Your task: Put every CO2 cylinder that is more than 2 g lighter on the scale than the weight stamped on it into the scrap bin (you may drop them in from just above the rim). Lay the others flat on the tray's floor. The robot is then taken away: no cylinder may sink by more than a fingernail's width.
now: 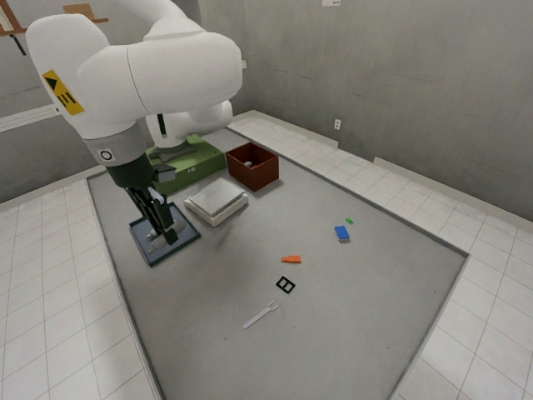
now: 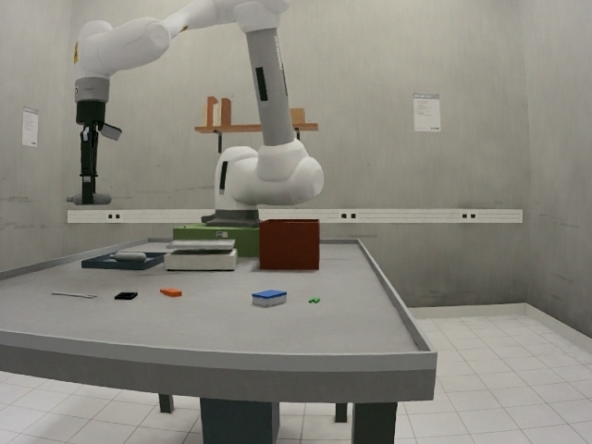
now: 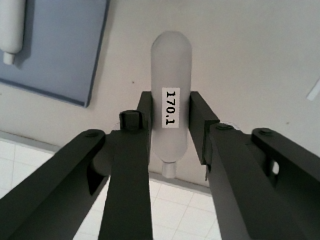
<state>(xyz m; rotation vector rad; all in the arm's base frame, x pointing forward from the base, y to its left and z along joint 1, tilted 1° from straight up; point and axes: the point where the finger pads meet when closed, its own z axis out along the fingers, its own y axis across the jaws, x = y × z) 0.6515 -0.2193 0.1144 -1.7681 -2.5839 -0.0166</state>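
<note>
Right now the scale plate is 210 mm behind my hand, 230 mm to the left of it and 150 mm below it. Also, from my hand: white scale 220 mm behind, 230 mm to the left, 170 mm below; fork-like tool 240 mm ahead, 120 mm to the left, 200 mm below; dark blue tray 230 mm behind, 10 mm to the right, 200 mm below.
</note>
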